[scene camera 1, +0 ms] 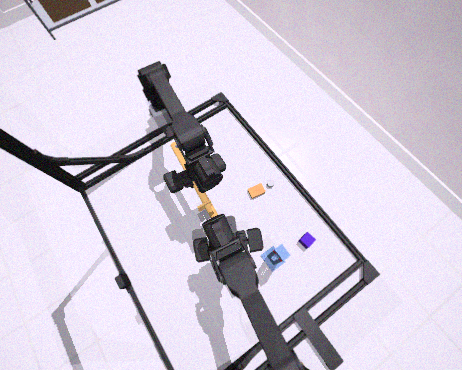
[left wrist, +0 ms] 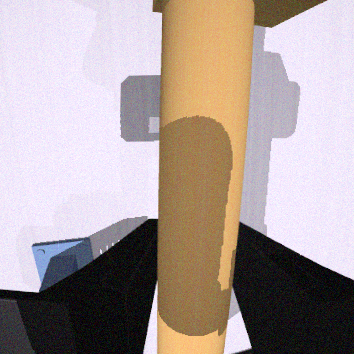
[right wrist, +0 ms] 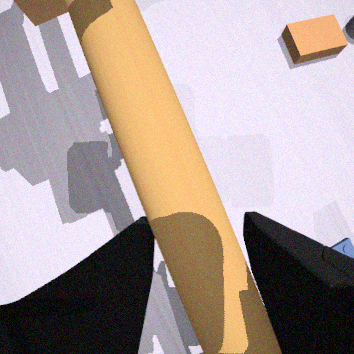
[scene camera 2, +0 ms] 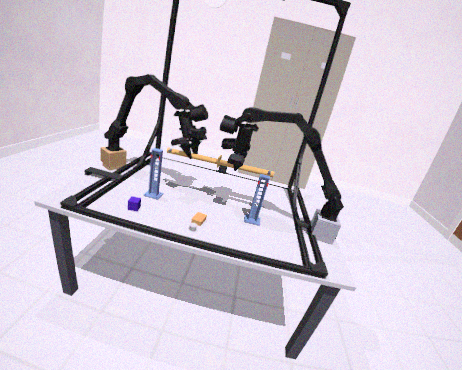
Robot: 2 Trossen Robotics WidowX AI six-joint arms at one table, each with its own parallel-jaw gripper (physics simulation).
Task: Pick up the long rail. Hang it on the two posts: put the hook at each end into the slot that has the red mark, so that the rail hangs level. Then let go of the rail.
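Places are measured from the left arm's base along level axes (x ahead, y left, z up), in metres.
Pixels of known places: left gripper, between the fingertips: (scene camera 1: 195, 185) (left wrist: 191, 230) (scene camera 2: 235, 169); right gripper, between the fingertips: (right wrist: 198, 224) (scene camera 2: 193, 158); left arm's base, origin of its link: (scene camera 1: 160, 104) (scene camera 2: 328, 216); right arm's base, origin of its link: (scene camera 2: 113, 148).
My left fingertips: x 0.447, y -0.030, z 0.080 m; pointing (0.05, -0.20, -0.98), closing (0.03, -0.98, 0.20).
Ahead of a thing's pixels: the offset from my left fingertips to its top centre.
The long orange-yellow rail {dy +0.002, dx +0.081, dz +0.036 m} (scene camera 1: 176, 150) (scene camera 2: 255, 169) (left wrist: 205, 75) (right wrist: 150, 115) is held above the table by both grippers. My left gripper (scene camera 2: 230, 164) (left wrist: 191, 230) is shut on it, on one side of its middle crosspiece. My right gripper (scene camera 2: 190, 152) (right wrist: 198, 224) is shut on it on the other side. In scene camera 2, the blue slotted posts, one at left (scene camera 2: 156, 175) and one at right (scene camera 2: 257, 202), stand upright with red marks near their tops. The rail's right end appears close behind the right post's top; contact is unclear. The hooks are too small to make out.
An orange block {dy +0.209, dx +0.067, dz -0.161 m} (scene camera 1: 256, 191) (scene camera 2: 199, 218) (right wrist: 317, 36) and a small grey cylinder {dy +0.274, dx +0.068, dz -0.161 m} (scene camera 1: 270, 184) (scene camera 2: 193, 227) lie in front of the posts in scene camera 2. A purple cube {dy +0.269, dx +0.326, dz -0.141 m} (scene camera 1: 307, 240) (scene camera 2: 134, 203) lies near the left post. A black frame (scene camera 2: 190, 242) borders the table.
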